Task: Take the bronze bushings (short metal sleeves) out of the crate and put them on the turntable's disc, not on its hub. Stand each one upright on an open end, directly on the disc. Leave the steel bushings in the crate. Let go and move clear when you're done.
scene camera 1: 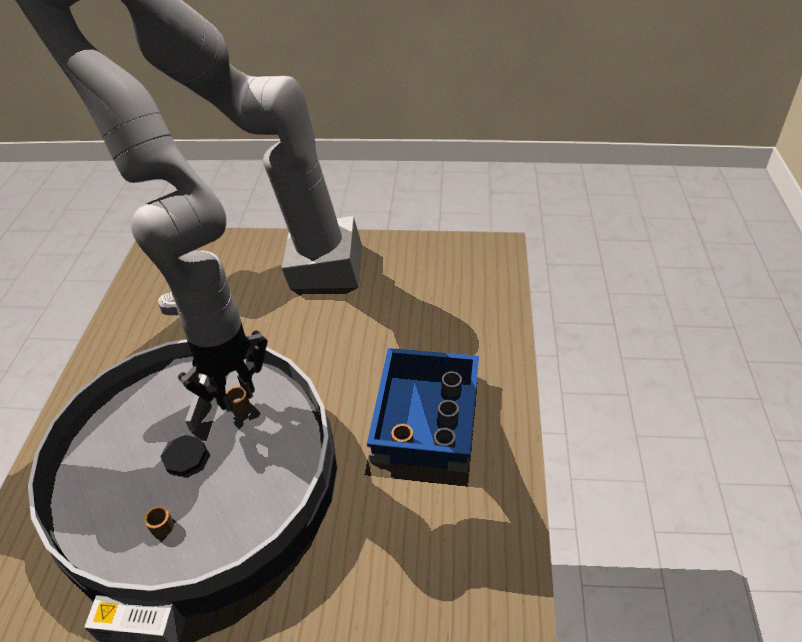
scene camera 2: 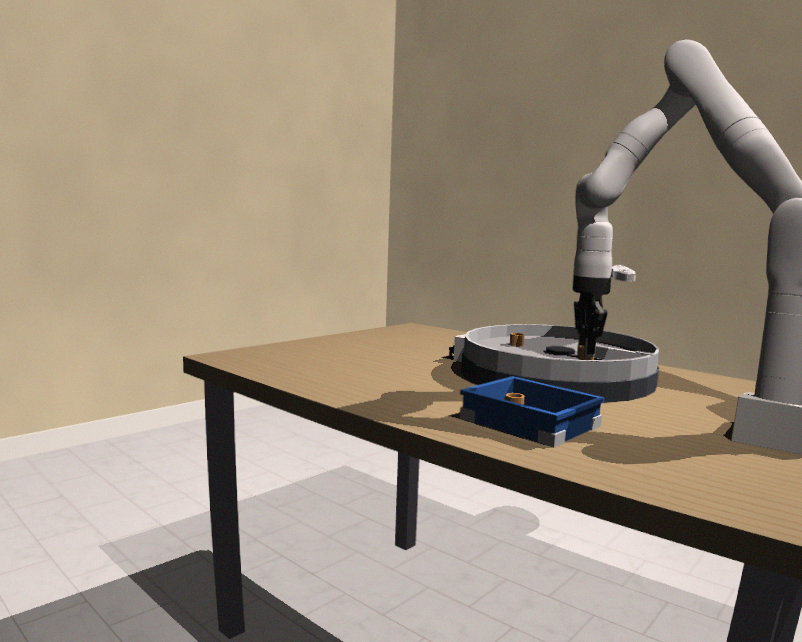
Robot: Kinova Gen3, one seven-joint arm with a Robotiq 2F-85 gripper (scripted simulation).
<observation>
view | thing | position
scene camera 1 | my gripper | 237, 401
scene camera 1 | blue crate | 410, 390
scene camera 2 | my gripper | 586, 354
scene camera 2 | blue crate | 581, 412
</observation>
